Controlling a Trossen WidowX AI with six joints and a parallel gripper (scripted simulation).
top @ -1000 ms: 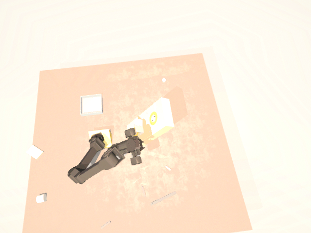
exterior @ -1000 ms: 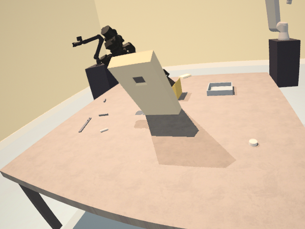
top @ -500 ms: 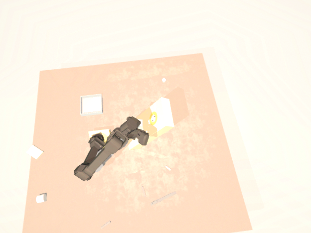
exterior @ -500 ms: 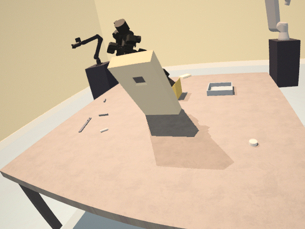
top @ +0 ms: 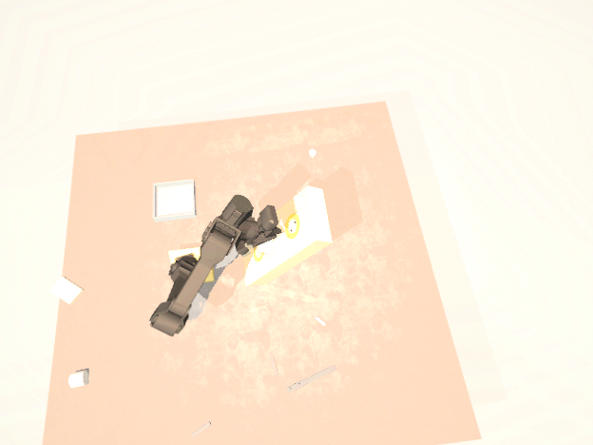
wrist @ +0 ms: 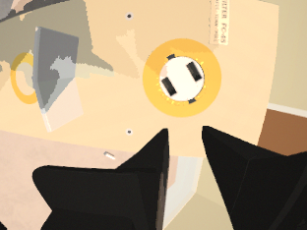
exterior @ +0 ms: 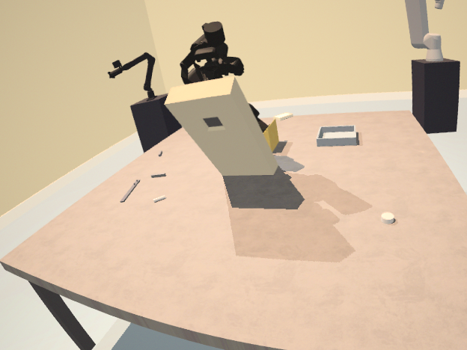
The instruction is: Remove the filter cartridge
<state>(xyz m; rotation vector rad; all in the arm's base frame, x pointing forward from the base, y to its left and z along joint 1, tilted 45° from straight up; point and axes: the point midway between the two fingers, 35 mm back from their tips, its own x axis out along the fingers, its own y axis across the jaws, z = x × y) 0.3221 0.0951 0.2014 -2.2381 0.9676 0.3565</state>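
Right now the white round filter cartridge is 60 mm ahead of my gripper tip, 30 mm to the left of it and 40 mm below it. The rest, counted from my gripper tip: sloped service panel: 20 mm ahead, 30 mm to the left, 120 mm below; tray: 330 mm behind, 360 mm to the left, 280 mm below; white flat piece: 740 mm behind, 110 mm to the left, 290 mm below.
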